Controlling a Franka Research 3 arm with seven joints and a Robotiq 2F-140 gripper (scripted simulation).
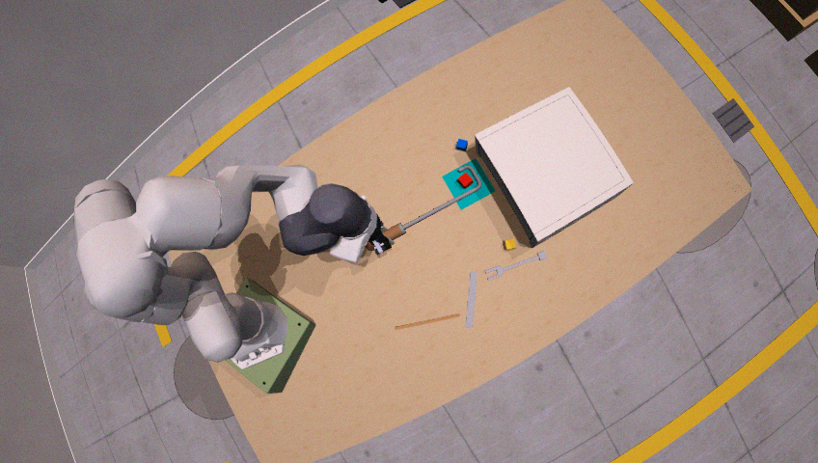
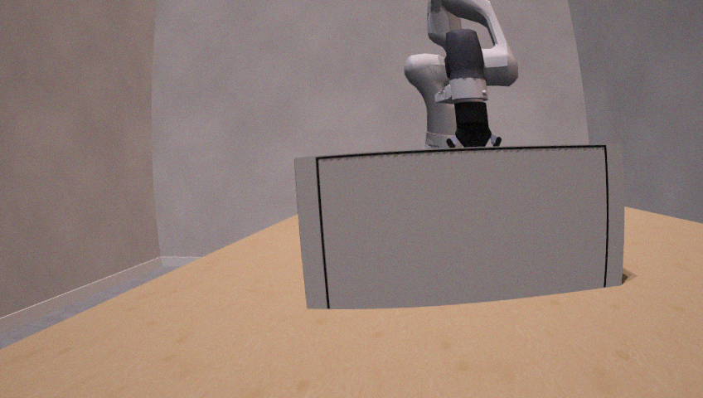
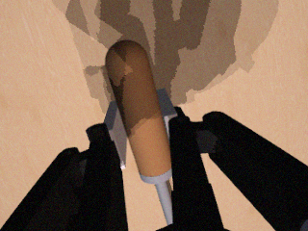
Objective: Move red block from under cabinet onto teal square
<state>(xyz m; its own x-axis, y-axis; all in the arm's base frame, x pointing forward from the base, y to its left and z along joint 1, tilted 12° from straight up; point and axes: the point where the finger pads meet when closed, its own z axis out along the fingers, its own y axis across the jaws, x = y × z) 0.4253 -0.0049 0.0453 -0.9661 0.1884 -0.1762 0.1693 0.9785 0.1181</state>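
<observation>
Now: the hook tool 13 cm ahead of my hand, 1 cm to the left of it and 2 cm below it. The rest, counted from my hand: red block 26 cm ahead, 1 cm to the right, 2 cm below; teal square 27 cm ahead, 2 cm to the right, 4 cm below; thin wooden stick 5 cm behind, 25 cm to the right, 3 cm below.
</observation>
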